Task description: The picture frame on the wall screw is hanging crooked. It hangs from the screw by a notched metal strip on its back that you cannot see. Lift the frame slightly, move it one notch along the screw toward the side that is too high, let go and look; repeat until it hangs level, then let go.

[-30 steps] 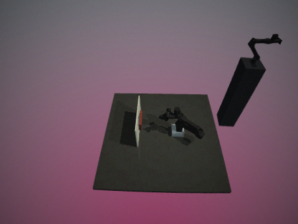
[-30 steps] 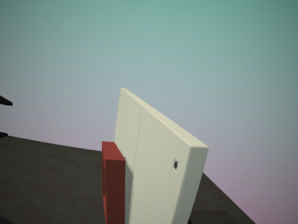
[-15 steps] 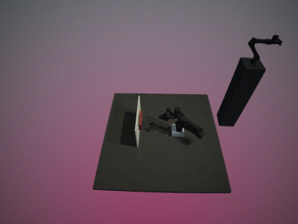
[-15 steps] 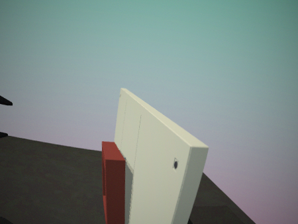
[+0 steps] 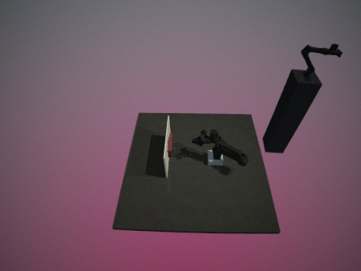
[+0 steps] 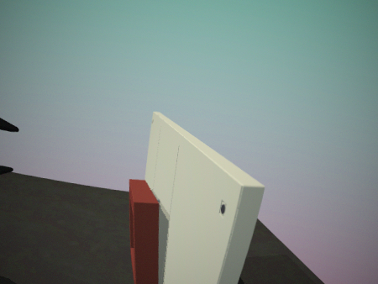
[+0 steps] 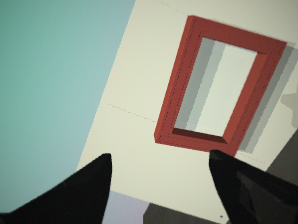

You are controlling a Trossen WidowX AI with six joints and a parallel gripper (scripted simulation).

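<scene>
My gripper tip is 20 cm short of the picture frame and 9 cm above it. From my gripper tip the other things lie so: cream wall panel (21 cm ahead, 10 cm below).
</scene>
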